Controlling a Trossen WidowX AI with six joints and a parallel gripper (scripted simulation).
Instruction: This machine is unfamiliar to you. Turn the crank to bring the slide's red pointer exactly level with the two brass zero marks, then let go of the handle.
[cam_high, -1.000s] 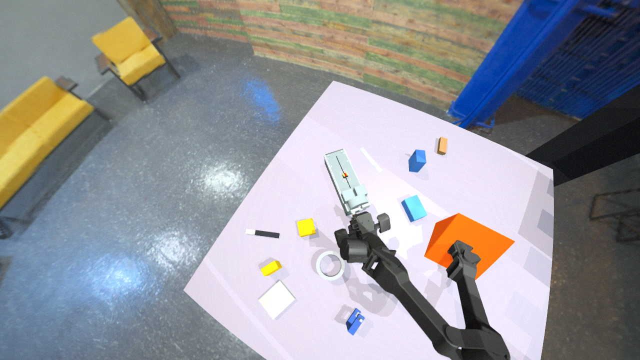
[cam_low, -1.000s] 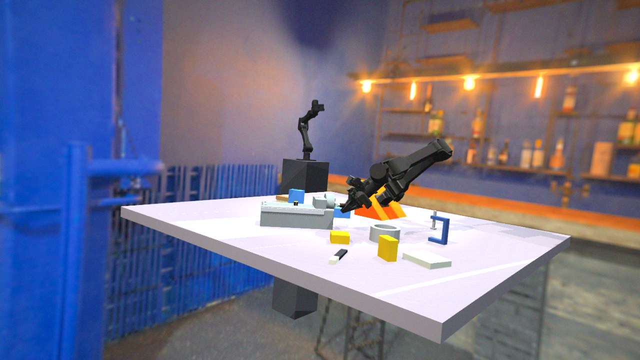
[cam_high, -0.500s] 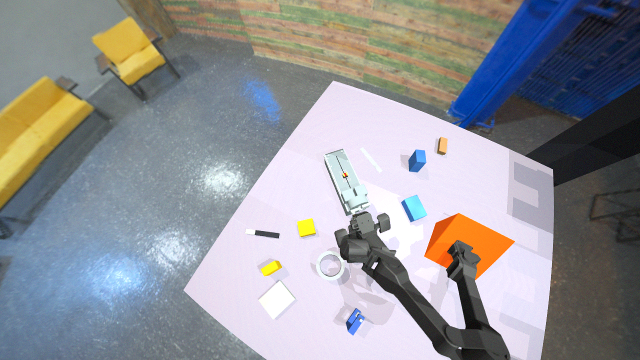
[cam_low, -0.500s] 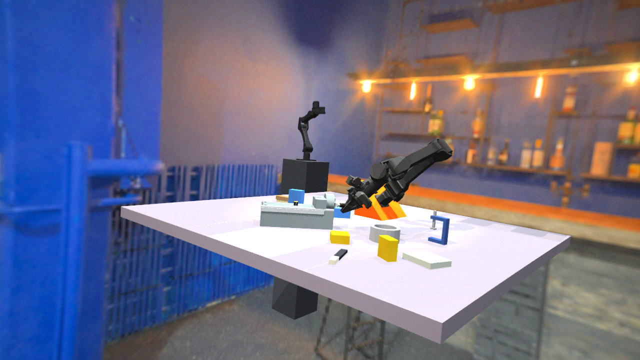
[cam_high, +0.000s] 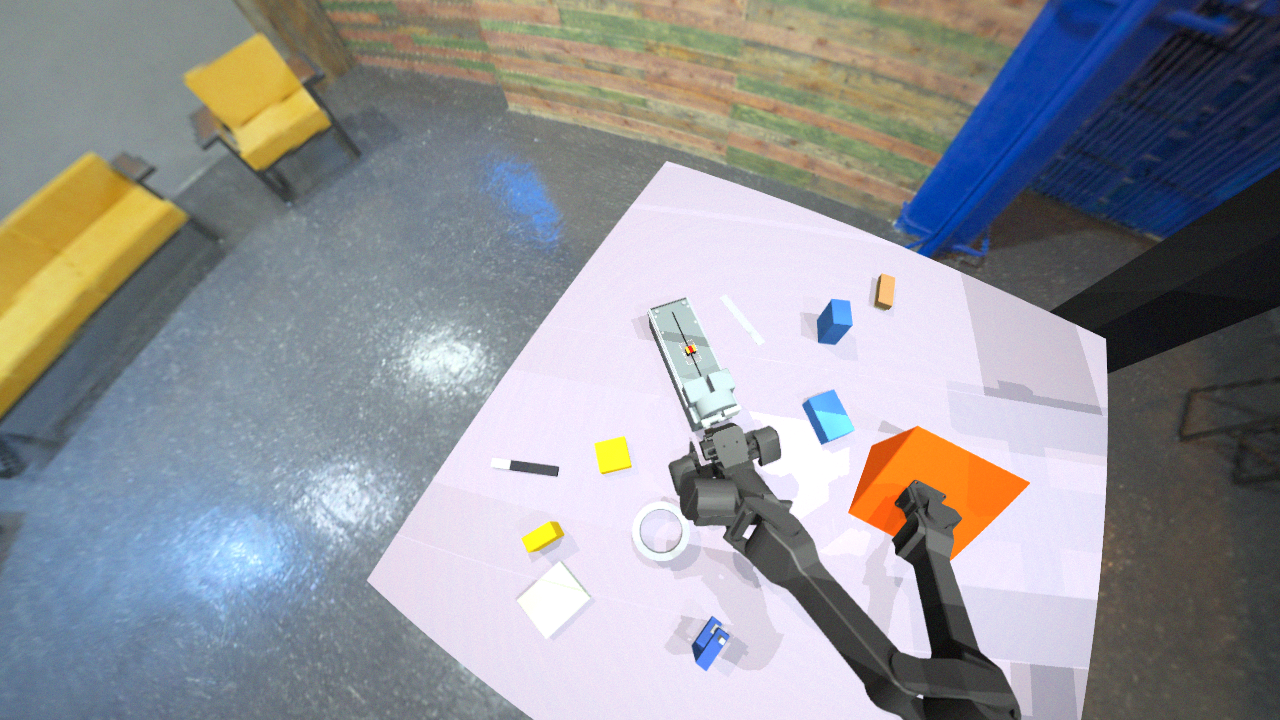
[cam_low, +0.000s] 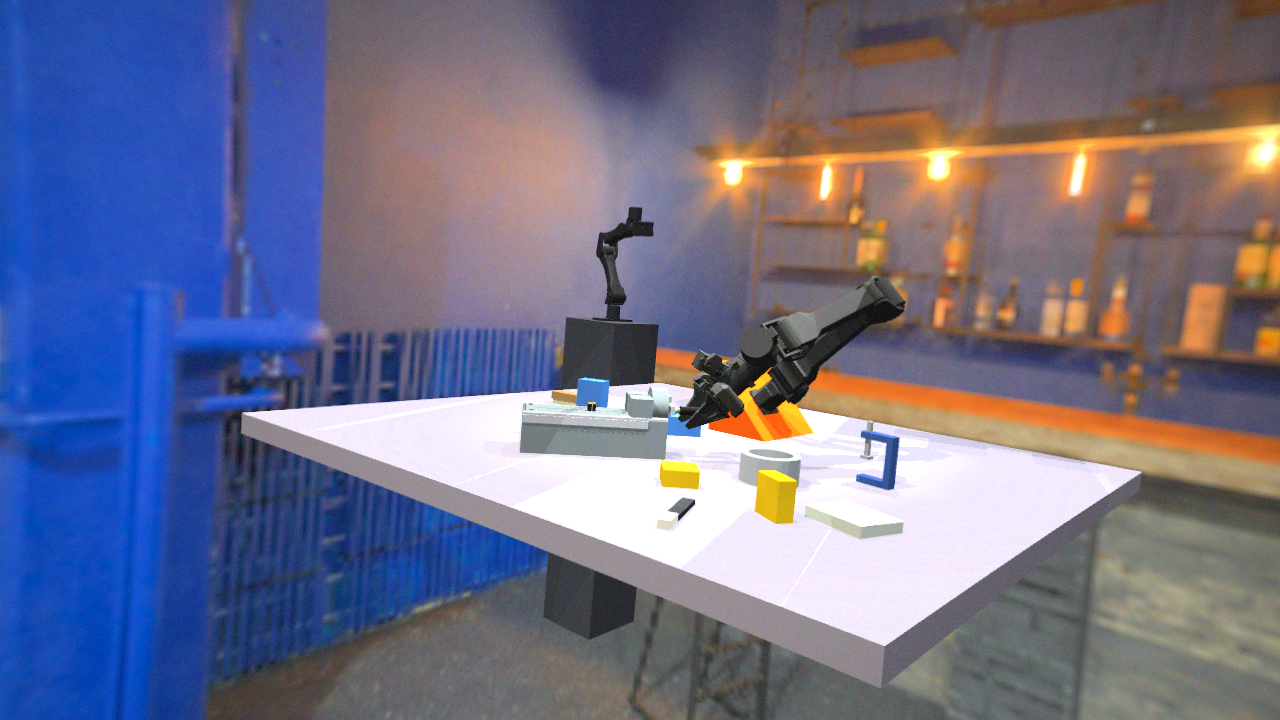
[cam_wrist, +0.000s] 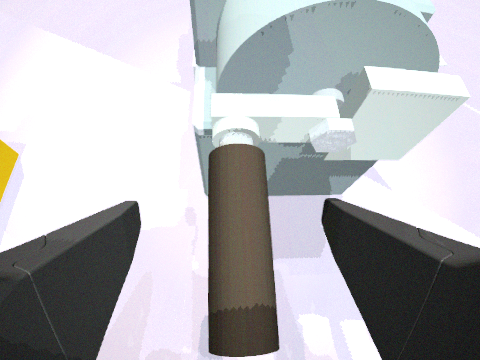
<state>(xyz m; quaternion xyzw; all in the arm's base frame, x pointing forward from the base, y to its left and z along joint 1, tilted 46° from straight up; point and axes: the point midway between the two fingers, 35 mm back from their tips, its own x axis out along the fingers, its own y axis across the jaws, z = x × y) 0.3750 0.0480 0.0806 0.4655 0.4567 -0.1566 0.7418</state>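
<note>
My gripper tip is now 20 mm below the brown crank handle, 10 mm to the right of it and 10 mm past it. From my gripper tip the other things lie so: metal strip: 300 mm to the right, 60 mm below, 50 mm ahead; then blue clamp: 300 mm to the left, 160 mm behind, 10 mm below; then red pointer: 130 mm to the right, 110 mm ahead, 20 mm above.
</note>
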